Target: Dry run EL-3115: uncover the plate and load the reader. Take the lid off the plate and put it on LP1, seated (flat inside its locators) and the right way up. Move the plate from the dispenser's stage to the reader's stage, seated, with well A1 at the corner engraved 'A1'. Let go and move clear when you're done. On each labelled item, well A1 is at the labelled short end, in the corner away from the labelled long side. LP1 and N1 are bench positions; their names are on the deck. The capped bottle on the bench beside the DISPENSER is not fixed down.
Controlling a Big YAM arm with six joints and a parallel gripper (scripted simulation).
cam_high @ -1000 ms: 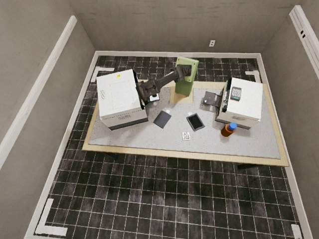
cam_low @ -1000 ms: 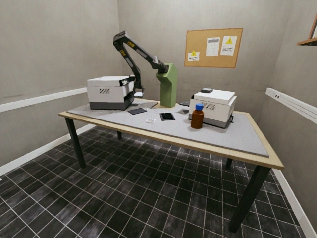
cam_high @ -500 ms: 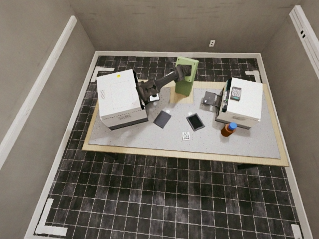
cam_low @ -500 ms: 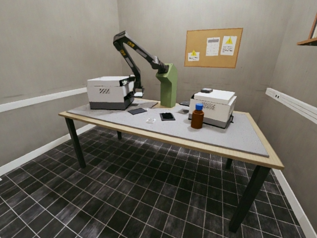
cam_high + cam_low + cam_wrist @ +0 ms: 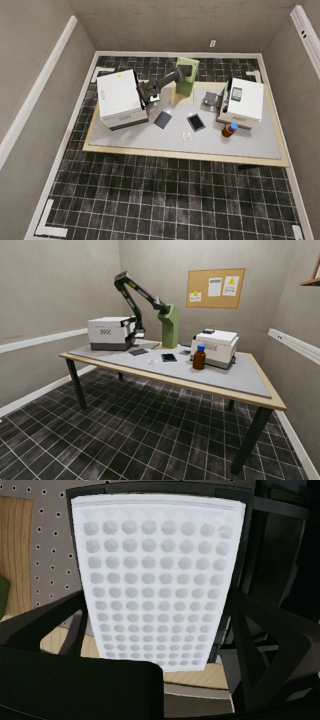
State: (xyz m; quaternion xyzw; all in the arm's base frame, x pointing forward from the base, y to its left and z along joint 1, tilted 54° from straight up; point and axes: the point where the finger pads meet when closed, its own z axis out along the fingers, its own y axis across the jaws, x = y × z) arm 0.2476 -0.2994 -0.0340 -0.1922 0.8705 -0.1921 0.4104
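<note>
My hand is right at the white well plate. The rest, counted from my hand: brown capped bottle: 69 cm to the left, 33 cm ahead, 1 cm below; dark flat lid: 42 cm to the left, 23 cm ahead, 11 cm below.
</note>
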